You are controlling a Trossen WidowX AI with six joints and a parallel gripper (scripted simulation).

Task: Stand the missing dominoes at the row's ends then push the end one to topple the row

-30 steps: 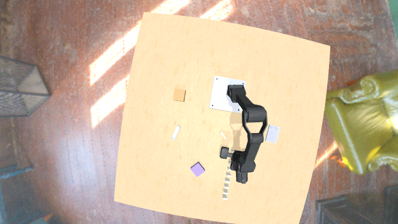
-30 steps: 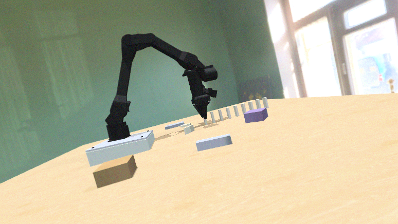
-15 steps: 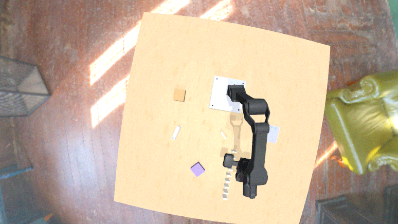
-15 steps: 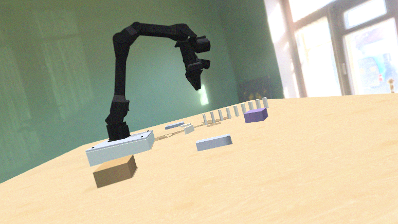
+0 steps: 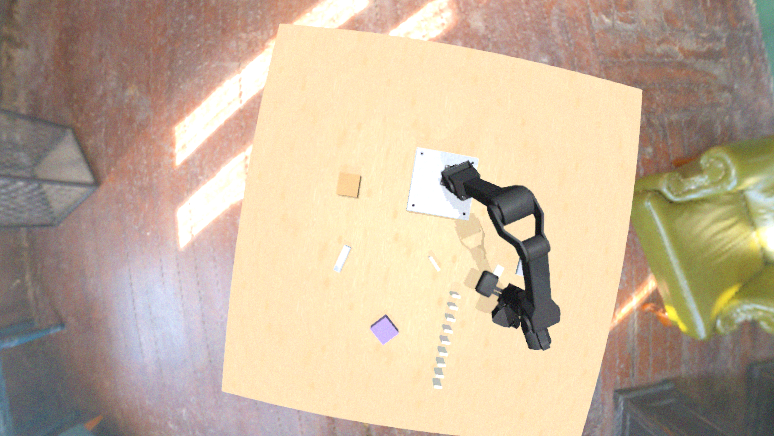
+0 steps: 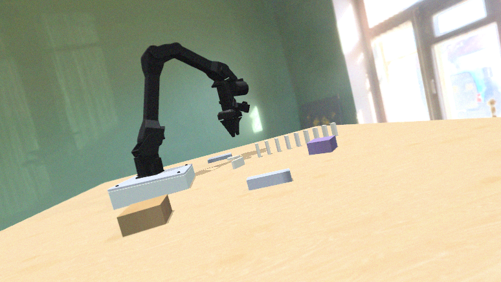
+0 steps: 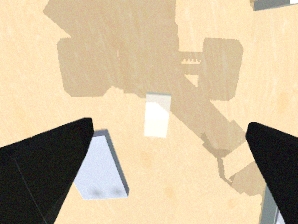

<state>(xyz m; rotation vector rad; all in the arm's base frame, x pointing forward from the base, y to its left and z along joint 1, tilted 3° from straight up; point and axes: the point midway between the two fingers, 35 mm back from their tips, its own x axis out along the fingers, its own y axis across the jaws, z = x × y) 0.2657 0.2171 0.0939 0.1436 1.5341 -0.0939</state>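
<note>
The flat grey plate is 11 cm to the left of my gripper tip, 10 cm behind it and 8 cm below it. Round my gripper tip: tan block (51 cm to the right, 16 cm behind, 7 cm below); then grey bar (47 cm to the right, 8 cm below, 6 cm ahead); then purple block (28 cm to the right, 24 cm ahead, 7 cm below).
</note>
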